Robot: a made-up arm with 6 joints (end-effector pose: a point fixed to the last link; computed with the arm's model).
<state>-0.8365 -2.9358 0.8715 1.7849 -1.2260 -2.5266</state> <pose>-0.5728 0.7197 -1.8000 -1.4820 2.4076 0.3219</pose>
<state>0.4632 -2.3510 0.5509 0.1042 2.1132 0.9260</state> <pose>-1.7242 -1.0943 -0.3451 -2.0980 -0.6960 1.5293</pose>
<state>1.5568 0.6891 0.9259 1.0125 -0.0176 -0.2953</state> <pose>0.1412 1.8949 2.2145 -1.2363 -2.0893 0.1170</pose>
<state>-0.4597 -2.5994 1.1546 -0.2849 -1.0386 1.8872</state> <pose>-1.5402 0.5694 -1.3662 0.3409 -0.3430 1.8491</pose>
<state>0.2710 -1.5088 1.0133 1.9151 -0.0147 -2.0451</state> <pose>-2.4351 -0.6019 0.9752 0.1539 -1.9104 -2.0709</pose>
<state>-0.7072 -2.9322 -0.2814 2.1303 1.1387 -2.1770</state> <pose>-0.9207 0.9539 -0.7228 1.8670 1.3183 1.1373</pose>
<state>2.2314 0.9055 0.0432 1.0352 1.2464 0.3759</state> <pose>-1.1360 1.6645 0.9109 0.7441 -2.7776 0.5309</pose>
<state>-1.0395 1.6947 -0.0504 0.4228 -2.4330 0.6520</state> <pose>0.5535 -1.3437 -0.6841 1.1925 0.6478 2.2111</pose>
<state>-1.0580 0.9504 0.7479 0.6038 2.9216 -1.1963</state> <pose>0.9376 -2.0846 1.3932 -0.9537 -2.5923 -0.3983</pose>
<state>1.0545 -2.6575 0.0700 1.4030 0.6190 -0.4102</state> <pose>-0.8198 -1.5026 -0.7052 0.1528 -0.9162 -2.9590</pose>
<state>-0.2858 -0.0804 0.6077 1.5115 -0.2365 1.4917</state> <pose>0.4851 -0.1183 2.8936 1.5528 -0.5144 -0.2077</pose>
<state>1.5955 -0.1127 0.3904 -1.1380 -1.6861 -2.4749</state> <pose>0.0699 0.7791 2.3796 -0.7955 1.8996 1.4514</pose>
